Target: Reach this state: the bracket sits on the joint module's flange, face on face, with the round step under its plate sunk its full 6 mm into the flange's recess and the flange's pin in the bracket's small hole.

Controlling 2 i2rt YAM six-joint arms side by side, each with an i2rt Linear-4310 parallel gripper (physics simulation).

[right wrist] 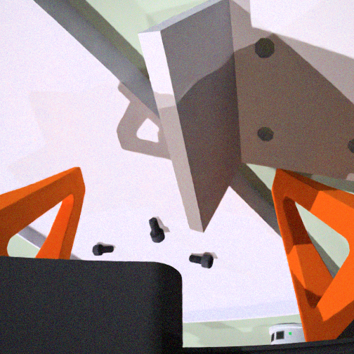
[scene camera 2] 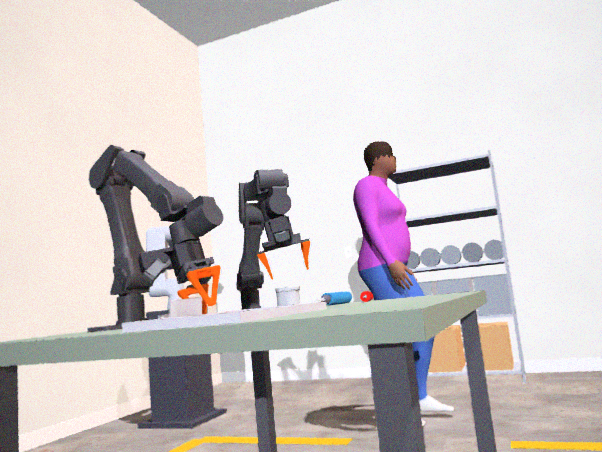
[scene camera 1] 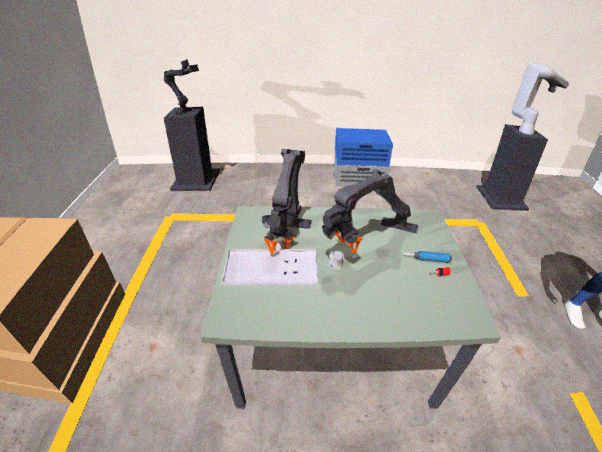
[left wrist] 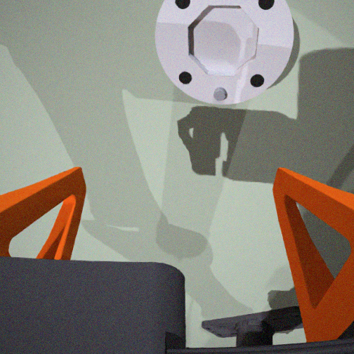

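Seen in the pictures: left gripper, fingertip midpoint: [scene camera 2: 290, 274] [scene camera 1: 348, 247]; right gripper, fingertip midpoint: [scene camera 2: 207, 311] [scene camera 1: 279, 250]; left arm's base, origin of the base link: [scene camera 1: 399, 225]; right arm's base, origin of the base link: [scene camera 1: 292, 223].
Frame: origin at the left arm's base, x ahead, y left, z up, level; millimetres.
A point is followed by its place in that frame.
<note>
The joint module [scene camera 1: 335, 260] @[x 457, y -228, z 56 mm] [scene camera 2: 288, 296] @[x 447, y -254, z 37 mm] stands upright on the table. In the left wrist view its flange [left wrist: 274, 42] shows at the top, with an octagonal recess, dark holes and a small grey pin [left wrist: 220, 94]. The light grey L-shaped bracket [scene camera 1: 278, 247] @[x 437, y -523, z 17 mm] [scene camera 2: 184, 307] @[x 436, y -547, z 33 mm] [right wrist: 300, 100] lies at the tray's back edge, apart from the module; its holed plate and second wall show, its round step does not. My right gripper [scene camera 1: 281, 246] @[x 461, y -508, z 20 mm] [scene camera 2: 208, 307] @[x 461, y -508, z 20 mm] [right wrist: 178, 177] is open and empty, low over the bracket. My left gripper [scene camera 1: 347, 244] @[x 394, y -188, z 95 mm] [scene camera 2: 290, 273] @[x 394, y -188, z 95 mm] [left wrist: 179, 177] is open and empty above and behind the module.
A shallow white tray [scene camera 1: 270, 284] @[x 663, y -455, z 7 mm] [scene camera 2: 200, 321] @[x 682, y -680, z 7 mm] [right wrist: 225, 312] with several small black screws [right wrist: 156, 230] lies left of the module in scene camera 1. A blue screwdriver [scene camera 1: 434, 257] @[x 231, y 207, z 30 mm] [scene camera 2: 338, 298] @[x 240, y 180, z 19 mm] and a red tool [scene camera 1: 443, 271] @[x 312, y 258, z 28 mm] [scene camera 2: 366, 296] @[x 320, y 229, z 17 mm] lie to the right.
</note>
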